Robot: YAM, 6 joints.
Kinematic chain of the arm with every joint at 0, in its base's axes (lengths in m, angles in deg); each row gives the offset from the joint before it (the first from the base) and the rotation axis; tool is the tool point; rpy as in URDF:
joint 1: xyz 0 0 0.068 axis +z
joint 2: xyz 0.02 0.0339 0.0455 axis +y
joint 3: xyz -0.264 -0.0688 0 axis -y
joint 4: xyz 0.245 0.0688 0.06 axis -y
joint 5: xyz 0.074 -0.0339 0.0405 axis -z
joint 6: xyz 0.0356 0 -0.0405 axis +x
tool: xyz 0 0 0 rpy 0 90 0
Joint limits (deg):
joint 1: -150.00..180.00
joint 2: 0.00..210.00
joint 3: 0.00..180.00
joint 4: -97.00..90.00
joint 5: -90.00..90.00
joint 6: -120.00..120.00
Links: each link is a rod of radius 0.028 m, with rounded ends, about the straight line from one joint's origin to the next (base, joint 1, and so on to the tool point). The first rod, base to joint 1, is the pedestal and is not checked.
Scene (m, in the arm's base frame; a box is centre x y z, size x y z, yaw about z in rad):
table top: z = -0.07
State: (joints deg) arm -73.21 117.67 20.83 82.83 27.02 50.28
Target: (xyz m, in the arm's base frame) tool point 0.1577 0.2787 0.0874
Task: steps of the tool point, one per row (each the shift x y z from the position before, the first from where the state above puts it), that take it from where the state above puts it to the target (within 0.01 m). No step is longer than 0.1 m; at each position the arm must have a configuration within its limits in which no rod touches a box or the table.
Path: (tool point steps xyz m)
1: 0.0640 0.0188 0.0014
2: 0.0586 0.0341 0.0013
3: 0.0495 0.0478 0.0015
4: 0.0372 0.0591 0.0016
5: 0.0224 0.0673 0.0015
6: 0.0058 0.0716 0.0017
7: -0.0117 0.0721 0.0017
8: -0.0288 0.0680 0.0017
9: -0.0448 0.0601 0.0019
10: -0.0586 0.0483 0.0018

